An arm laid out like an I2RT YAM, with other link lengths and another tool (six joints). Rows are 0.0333 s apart.
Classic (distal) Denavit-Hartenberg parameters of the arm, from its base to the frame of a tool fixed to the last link. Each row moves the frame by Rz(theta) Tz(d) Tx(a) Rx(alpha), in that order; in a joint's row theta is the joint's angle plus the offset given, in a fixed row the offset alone. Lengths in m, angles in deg.
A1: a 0.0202  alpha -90  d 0.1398  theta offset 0
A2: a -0.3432  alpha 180  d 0  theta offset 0
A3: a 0.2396  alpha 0  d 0  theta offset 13.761
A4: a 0.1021  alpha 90  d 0.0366  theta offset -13.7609
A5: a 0  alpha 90  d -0.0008  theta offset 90
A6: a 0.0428  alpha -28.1  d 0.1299  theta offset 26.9
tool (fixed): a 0  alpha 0  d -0.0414  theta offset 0
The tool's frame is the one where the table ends.
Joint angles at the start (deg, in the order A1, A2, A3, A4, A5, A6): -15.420, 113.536, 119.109, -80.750, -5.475, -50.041
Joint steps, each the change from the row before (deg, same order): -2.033, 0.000, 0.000, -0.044, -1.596, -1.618; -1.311, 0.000, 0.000, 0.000, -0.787, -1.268; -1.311, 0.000, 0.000, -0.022, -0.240, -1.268; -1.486, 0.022, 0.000, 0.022, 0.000, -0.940; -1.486, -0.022, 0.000, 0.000, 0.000, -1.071; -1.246, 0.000, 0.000, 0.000, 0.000, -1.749; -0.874, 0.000, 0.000, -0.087, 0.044, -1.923
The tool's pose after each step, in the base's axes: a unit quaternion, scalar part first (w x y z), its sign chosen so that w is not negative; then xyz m. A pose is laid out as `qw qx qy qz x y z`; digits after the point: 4 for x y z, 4 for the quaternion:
0.0770 0.7521 -0.6510 -0.0675 0.4309 -0.1937 0.3511
0.0730 0.7531 -0.6503 -0.0676 0.4277 -0.2018 0.3511
0.0732 0.7529 -0.6507 -0.0661 0.4239 -0.2106 0.3513
0.0744 0.7494 -0.6547 -0.0646 0.4191 -0.2211 0.3514
0.0759 0.7466 -0.6579 -0.0628 0.4139 -0.2314 0.3518
0.0791 0.7488 -0.6554 -0.0593 0.4099 -0.2396 0.3521
0.0835 0.7538 -0.6494 -0.0558 0.4072 -0.2450 0.3524

